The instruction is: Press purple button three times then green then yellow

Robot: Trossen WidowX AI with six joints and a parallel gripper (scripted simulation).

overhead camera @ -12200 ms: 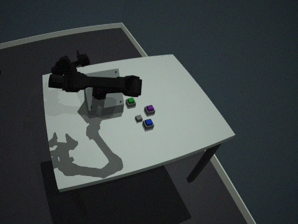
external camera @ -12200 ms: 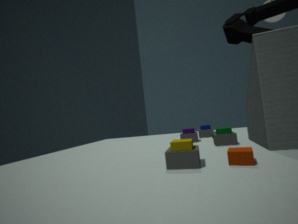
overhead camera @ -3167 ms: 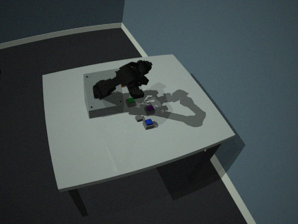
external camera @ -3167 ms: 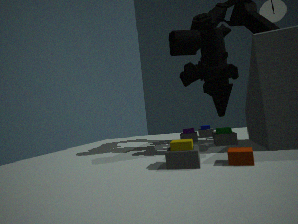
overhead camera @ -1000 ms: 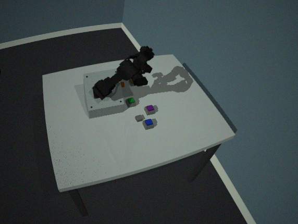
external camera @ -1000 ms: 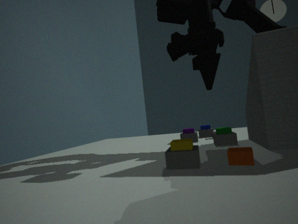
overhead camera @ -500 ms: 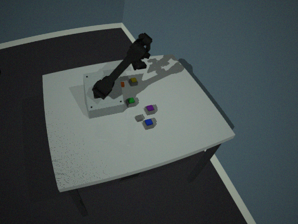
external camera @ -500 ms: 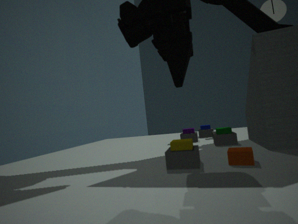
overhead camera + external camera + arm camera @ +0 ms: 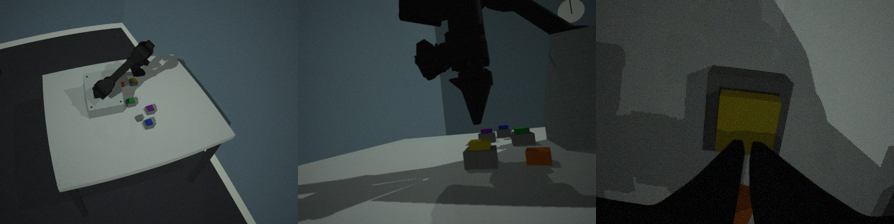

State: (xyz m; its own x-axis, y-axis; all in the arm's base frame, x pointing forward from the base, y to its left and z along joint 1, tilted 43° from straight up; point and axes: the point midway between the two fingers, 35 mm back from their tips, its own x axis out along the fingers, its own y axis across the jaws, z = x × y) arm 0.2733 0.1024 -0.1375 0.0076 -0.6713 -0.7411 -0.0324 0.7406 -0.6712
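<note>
Now: the yellow button 30 mm below my gripper tip. The rest, counted from my gripper tip: purple button 270 mm to the right, 30 mm below, 10 mm ahead; green button 180 mm to the right, 80 mm behind, 30 mm below; orange block 80 mm behind, 50 mm below.
</note>
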